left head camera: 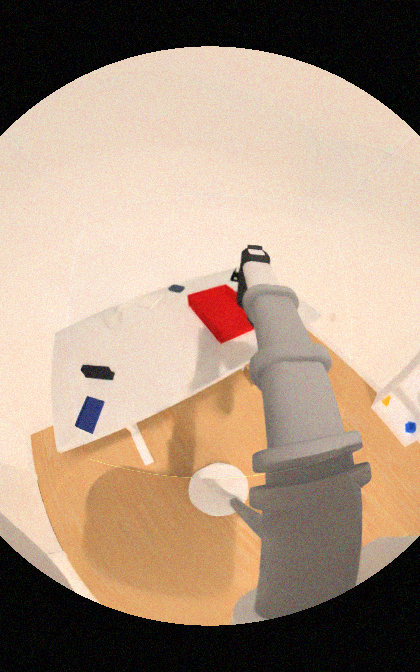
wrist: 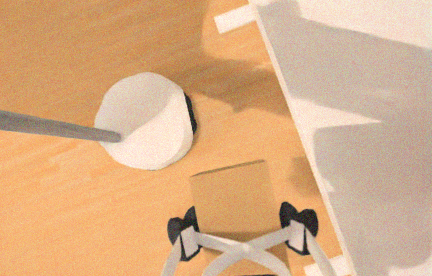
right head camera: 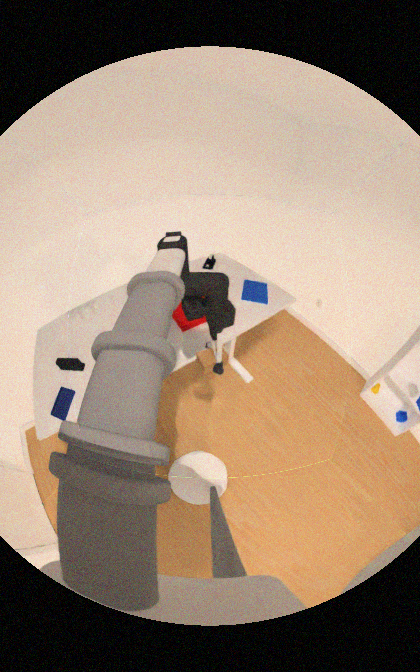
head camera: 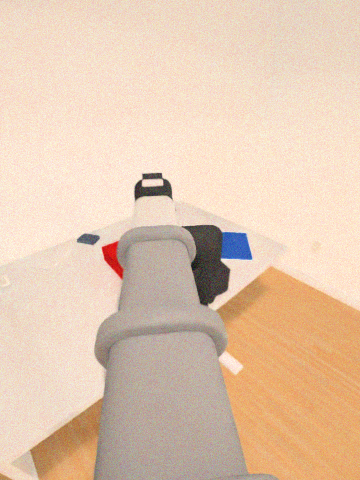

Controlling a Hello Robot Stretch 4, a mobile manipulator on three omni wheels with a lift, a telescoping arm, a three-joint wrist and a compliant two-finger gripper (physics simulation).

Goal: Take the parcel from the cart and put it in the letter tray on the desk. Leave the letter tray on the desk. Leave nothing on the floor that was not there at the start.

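Places are measured from the robot's base along level axes (x up, y back, z right), in millimetres.
Pixels of known places: gripper, between the fingertips: (wrist: 240,220); robot's base, origin of its link: (wrist: 154,125).
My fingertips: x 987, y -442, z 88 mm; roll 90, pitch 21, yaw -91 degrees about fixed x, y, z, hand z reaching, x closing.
Ahead of a thing's pixels: the offset from my fingertips to its top centre. "pt": to the spot under its first point. Level surfaces: height alone.
The parcel, a plain brown box @[dz -5, dx +50, dy +2 mm] (right head camera: 204,358) (wrist: 232,200), is between the two black fingertips of my gripper (right head camera: 212,357) (wrist: 240,220), which is shut on it. In the wrist view the parcel shows over the wooden floor, beside the desk's front edge. The letter tray @[dz -120, dx +0, dy -413 mm] (head camera: 111,257) (left head camera: 220,312) (right head camera: 189,320) is red and sits on the white desk @[dx -64 mm] (head camera: 50,320) (left head camera: 145,345) (right head camera: 52,340) (wrist: 327,115). My arm hides part of the tray in all three head views. The tray does not show in the wrist view.
A blue square @[pt dz +266, dx -57, dy -503 mm] (head camera: 237,246) (right head camera: 255,291), a dark blue block (left head camera: 90,415) (right head camera: 63,403) and a black object (left head camera: 98,372) (right head camera: 70,364) lie on the desk. A white round object (left head camera: 218,489) (right head camera: 198,477) (wrist: 145,120) stands near its front. A white unit (right head camera: 395,357) holds small items at right.
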